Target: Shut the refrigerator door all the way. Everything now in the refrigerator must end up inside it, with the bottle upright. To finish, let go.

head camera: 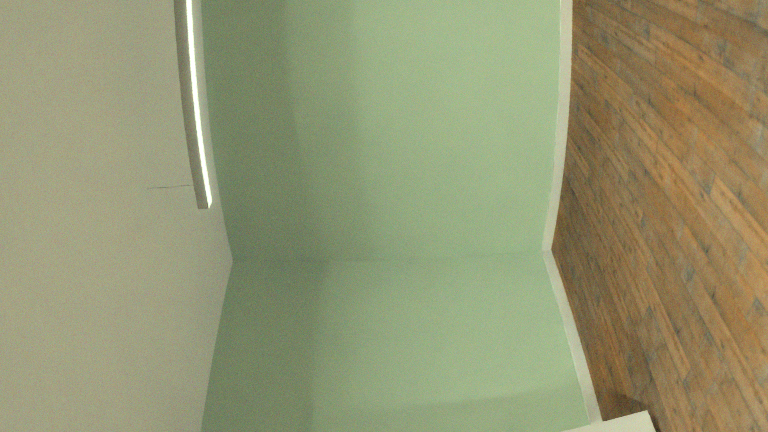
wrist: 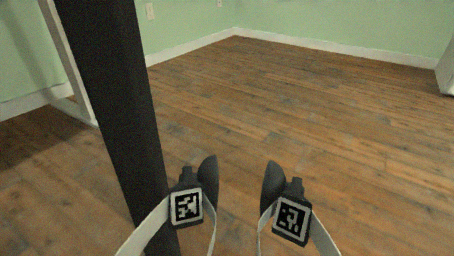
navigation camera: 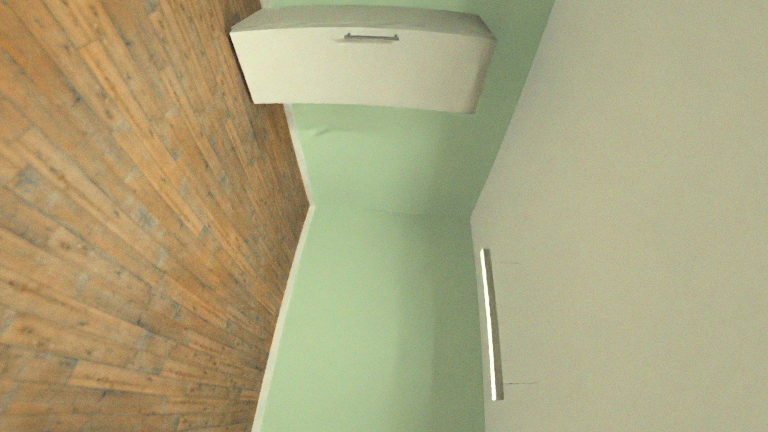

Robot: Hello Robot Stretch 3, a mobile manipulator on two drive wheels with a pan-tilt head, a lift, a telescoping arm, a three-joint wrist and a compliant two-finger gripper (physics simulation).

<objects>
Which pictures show my gripper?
The wrist view only.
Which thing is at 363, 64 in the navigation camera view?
A refrigerator door.
</objects>
